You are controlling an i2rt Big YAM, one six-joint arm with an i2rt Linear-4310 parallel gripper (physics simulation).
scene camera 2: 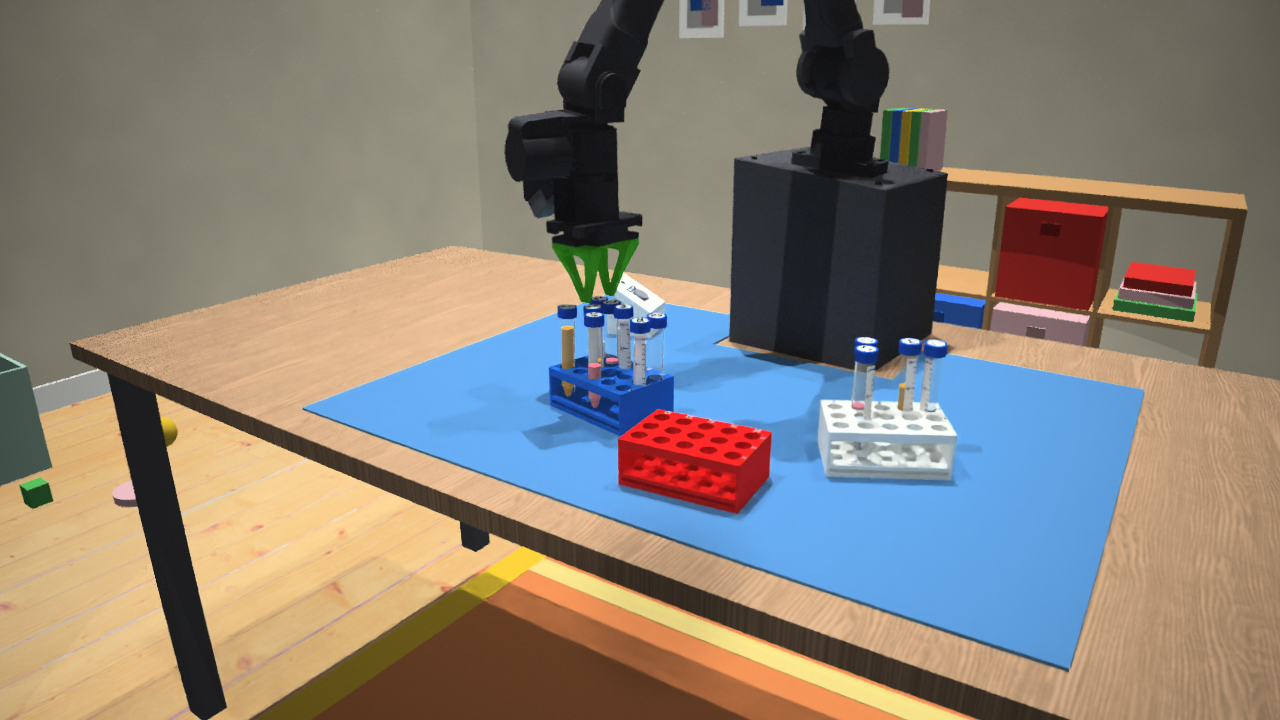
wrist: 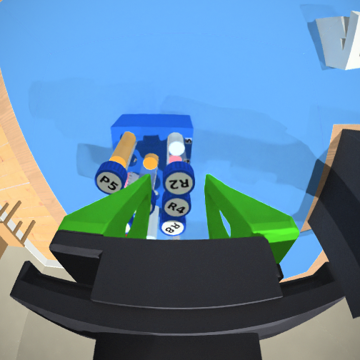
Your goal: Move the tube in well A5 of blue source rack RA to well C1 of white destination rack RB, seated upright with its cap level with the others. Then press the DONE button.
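Frame: origin at the arm's base, x ahead, y left, z up, level; millimetres.
Seen in the pictures: gripper, fingertip midpoint: (scene camera 2: 597, 299); arm's base, origin of the base link: (scene camera 2: 839, 167).
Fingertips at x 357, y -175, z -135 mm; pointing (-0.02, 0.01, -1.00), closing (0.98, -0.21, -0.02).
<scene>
Offsets run from my fingertips to a thing's middle. "pt": to the spot under its first point. Level surfaces: height alone.
The blue source rack @[99 mm down, 39 mm ahead, 42 mm left] (scene camera 2: 586, 407) (wrist: 152, 121) holds several blue-capped tubes. The cap marked R2 (wrist: 179, 181) tops a tube in the end row by the rack's "5" mark. The cap marked P5 (wrist: 110, 180) tops an orange tube at the other corner. My gripper (scene camera 2: 598, 296) (wrist: 177, 181) is partly open and empty, pointing down just above the rear caps; in the wrist view its green fingers lie left and right of the R2 cap. The white destination rack @[99 mm down, 8 mm ahead, 365 mm left] (scene camera 2: 886, 435) holds several upright tubes. The white button box @[pt 65 mm down, 254 mm back, 93 mm right] (scene camera 2: 640, 294) (wrist: 334, 44) stands behind the blue rack, its button partly hidden.
A red rack @[99 mm down, 149 mm ahead, 215 mm left] (scene camera 2: 694, 445) without tubes stands between the blue and white racks, nearer the front edge. The dark pedestal (scene camera 2: 827, 259) of the arm stands behind them. Caps marked R4 (wrist: 175, 206) and R8 (wrist: 172, 227) stand close beside R2. A blue mat @[124 mm down] (scene camera 2: 895, 555) lies beneath.
</scene>
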